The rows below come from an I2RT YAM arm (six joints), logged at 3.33 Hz.
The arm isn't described. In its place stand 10 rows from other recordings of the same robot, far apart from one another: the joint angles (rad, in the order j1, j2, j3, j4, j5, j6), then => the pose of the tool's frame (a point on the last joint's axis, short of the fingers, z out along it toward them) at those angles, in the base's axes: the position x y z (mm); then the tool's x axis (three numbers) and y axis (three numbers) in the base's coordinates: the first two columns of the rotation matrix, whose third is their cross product.
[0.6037, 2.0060, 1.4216, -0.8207, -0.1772, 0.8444] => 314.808, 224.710, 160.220, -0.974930, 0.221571, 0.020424, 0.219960, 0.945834, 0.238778
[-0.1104, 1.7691, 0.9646, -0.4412, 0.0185, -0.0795] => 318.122, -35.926, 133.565, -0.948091, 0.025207, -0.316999, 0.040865, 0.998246, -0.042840
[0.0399, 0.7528, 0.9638, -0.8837, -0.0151, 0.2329] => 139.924, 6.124, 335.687, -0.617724, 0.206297, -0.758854, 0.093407, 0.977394, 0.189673
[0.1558, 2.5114, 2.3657, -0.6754, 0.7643, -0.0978] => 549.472, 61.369, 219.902, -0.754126, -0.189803, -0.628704, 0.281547, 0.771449, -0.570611
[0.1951, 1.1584, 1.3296, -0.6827, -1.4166, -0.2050] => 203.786, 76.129, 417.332, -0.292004, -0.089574, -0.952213, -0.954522, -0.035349, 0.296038
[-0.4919, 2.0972, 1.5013, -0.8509, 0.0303, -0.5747] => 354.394, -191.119, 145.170, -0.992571, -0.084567, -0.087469, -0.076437, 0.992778, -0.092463
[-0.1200, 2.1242, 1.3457, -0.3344, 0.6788, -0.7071] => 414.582, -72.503, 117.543, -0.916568, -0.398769, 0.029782, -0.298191, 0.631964, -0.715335
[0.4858, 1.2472, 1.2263, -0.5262, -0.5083, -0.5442] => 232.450, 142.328, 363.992, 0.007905, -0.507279, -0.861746, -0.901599, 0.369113, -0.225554
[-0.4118, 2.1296, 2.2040, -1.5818, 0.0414, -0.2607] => 372.174, -164.163, 306.040, -0.987358, 0.150222, -0.050566, 0.152991, 0.986626, -0.056239
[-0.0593, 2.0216, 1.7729, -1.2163, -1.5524, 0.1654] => 396.551, 12.114, 274.738, -0.996287, 0.062183, 0.059541, 0.060557, 0.014581, 0.998058
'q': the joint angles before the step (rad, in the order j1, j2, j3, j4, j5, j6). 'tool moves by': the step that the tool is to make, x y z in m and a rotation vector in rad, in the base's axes. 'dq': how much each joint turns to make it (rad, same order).
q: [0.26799 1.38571 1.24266 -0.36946 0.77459 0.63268]
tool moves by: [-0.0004 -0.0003 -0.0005 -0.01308 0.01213 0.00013]
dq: [-0.00024 -0.00008 0.00012 -0.00714 0.00432 -0.01172]
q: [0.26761 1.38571 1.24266 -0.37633 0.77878 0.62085]
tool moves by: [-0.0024 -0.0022 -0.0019 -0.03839 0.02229 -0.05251]
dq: [0.00004 0.00018 0.00008 -0.03159 0.06108 0.00004]
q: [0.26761 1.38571 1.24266 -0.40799 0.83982 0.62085]
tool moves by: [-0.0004 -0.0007 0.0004 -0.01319 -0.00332 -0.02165]
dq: [0.00010 0.00008 0.00024 -0.00023 0.02565 -0.00030]
